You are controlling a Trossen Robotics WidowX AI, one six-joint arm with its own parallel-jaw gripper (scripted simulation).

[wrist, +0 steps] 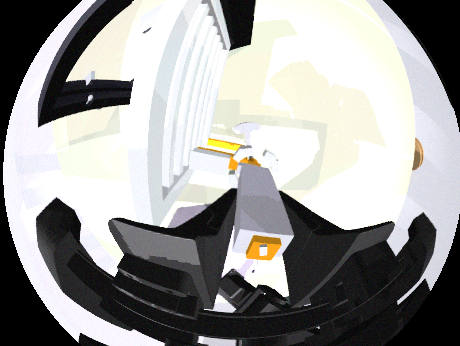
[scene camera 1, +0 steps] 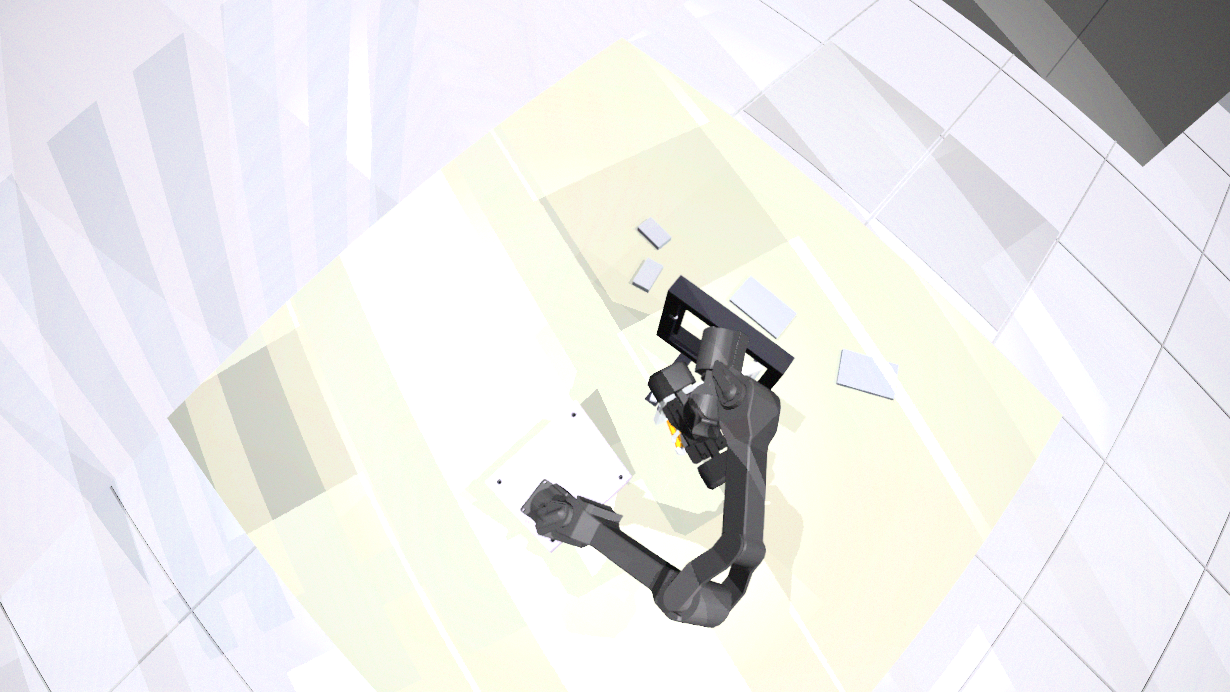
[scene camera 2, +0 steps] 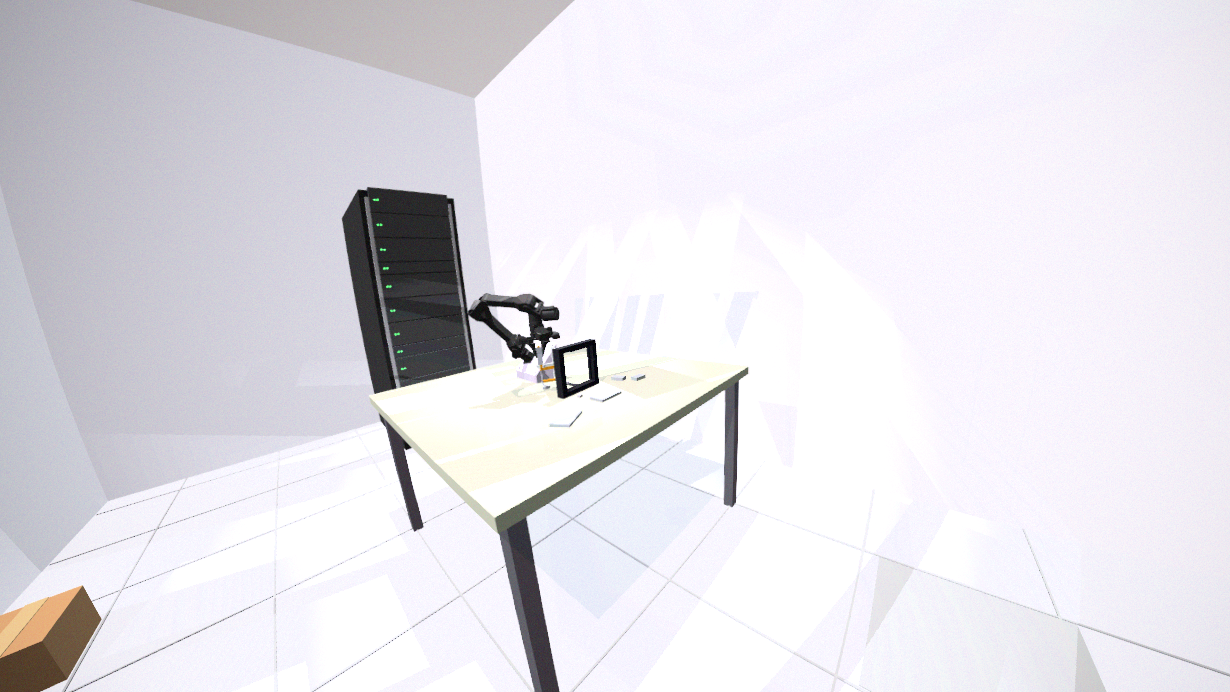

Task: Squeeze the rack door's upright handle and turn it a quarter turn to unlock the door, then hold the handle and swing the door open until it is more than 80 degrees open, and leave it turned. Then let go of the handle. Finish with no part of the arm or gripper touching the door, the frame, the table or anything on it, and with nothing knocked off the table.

The same spot on a rack: (wrist: 58,99) is (scene camera 1: 680,305).
